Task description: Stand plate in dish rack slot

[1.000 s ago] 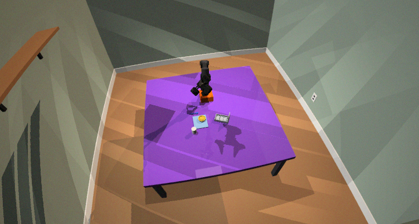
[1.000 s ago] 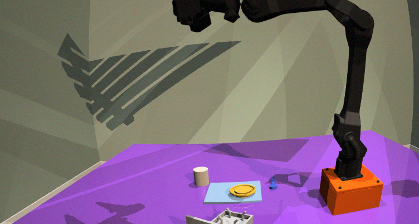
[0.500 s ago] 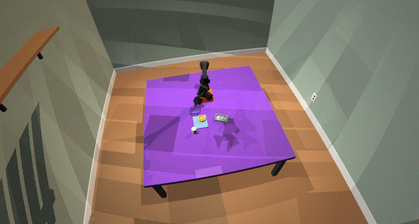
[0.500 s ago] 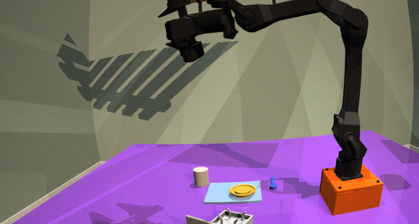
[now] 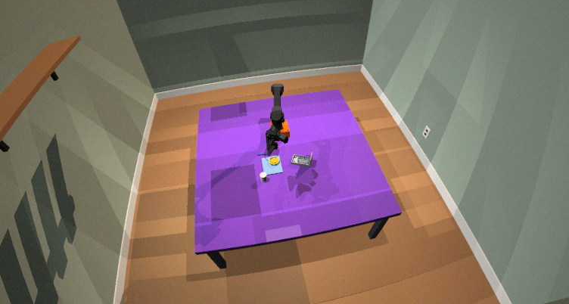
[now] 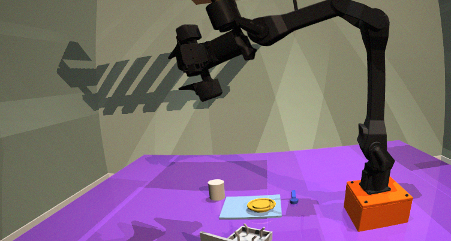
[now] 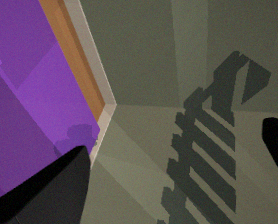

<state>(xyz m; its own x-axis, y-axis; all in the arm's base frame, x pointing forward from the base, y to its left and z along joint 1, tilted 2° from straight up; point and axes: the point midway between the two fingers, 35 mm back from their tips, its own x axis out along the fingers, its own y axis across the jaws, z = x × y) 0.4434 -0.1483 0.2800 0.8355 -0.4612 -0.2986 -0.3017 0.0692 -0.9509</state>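
The yellow plate is 33 cm below my gripper tip, 20 cm behind it and 6 cm to the left of it. The rest, counted from my gripper tip: grey dish rack (33 cm below, 25 cm to the left, 15 cm behind); small cup (33 cm below, 8 cm behind, 4 cm to the right); light blue mat (35 cm below, 17 cm behind, 4 cm to the left).
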